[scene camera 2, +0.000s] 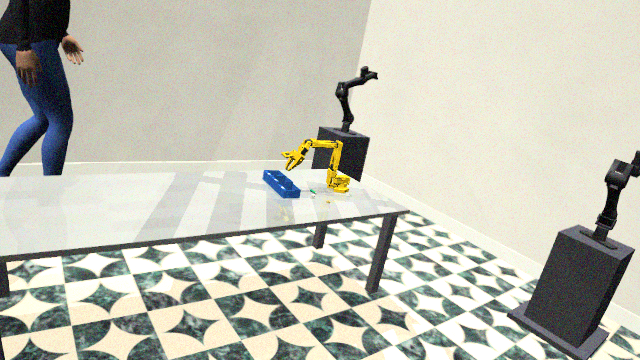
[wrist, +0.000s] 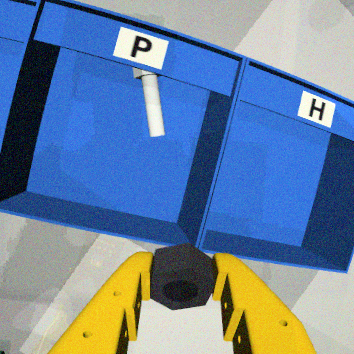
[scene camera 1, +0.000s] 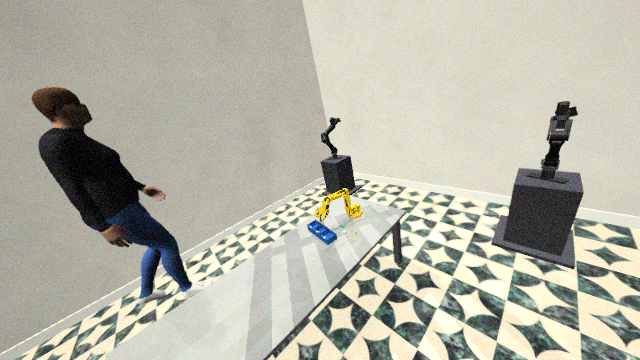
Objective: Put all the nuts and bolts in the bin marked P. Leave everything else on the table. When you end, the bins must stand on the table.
Note:
In view: a joined blue bins (wrist: 249,163) and a hex bolt (wrist: 149,82).
Scene camera 2 does not show the hex bolt, which is hidden by the joined blue bins.

